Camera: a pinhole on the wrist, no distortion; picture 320 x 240 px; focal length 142.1 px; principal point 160.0 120.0 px. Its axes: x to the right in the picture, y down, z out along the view. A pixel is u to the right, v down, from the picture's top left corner.
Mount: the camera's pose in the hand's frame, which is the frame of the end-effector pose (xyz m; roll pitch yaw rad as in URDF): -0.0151 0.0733 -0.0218 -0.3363 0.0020 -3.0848
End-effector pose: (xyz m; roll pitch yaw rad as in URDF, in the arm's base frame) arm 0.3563 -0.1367 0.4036 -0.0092 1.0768 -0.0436
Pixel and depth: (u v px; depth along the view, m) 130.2 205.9 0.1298
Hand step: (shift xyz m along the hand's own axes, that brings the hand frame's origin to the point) 0.0185 -0.0419 0.0749
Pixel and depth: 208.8 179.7 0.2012
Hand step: -0.0761 -0.0766 0.1401
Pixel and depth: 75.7 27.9 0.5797
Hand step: 0.3176 0.2559 0.6501
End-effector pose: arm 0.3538 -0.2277 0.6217 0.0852 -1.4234 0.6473
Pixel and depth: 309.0 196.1 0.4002
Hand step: -0.4157 -0.2844 0.2844
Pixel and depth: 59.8 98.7 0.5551
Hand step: 0.3805 -0.0090 0.5304
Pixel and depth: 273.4 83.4 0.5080
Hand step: -0.4184 0.0062 0.5001
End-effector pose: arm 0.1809 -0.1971 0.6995 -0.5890 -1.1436 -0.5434
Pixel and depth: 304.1 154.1 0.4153
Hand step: -0.4232 -0.1814 0.3365
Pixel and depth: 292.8 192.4 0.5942
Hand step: -0.5431 -0.4394 0.4381
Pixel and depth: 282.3 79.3 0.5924
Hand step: -0.5234 0.0090 0.5924
